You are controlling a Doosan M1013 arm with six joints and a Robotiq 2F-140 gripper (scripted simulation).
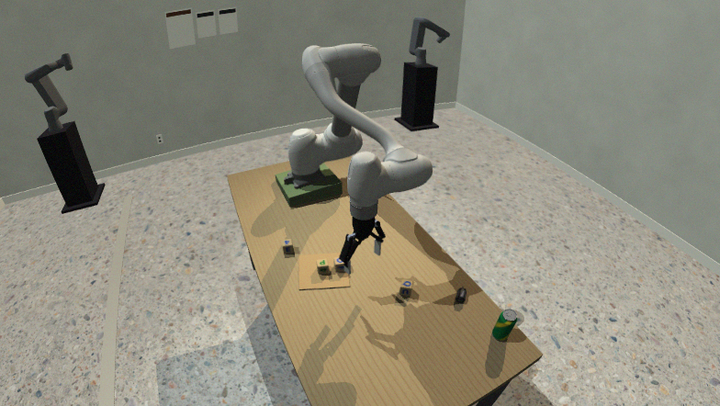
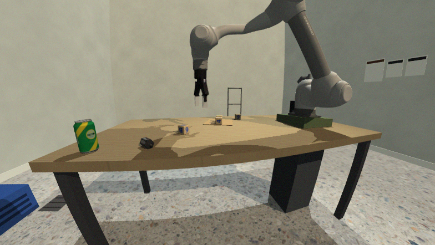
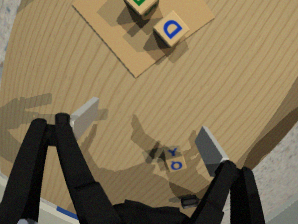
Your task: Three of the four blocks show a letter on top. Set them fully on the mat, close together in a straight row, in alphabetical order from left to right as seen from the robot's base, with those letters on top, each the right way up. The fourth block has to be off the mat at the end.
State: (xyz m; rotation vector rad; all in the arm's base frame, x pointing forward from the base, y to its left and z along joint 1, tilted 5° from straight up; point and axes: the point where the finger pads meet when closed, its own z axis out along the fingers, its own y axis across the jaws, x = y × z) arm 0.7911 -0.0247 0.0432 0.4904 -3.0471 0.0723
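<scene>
Right now the blue-lettered block is 14 cm to the left of my hand, 11 cm below it and 10 cm ahead of it. Also, from my hand: D block 12 cm behind, 11 cm below, 4 cm to the right; then tan mat 14 cm behind, 13 cm below, 11 cm to the right; then black object 33 cm to the left, 22 cm ahead, 12 cm below.
</scene>
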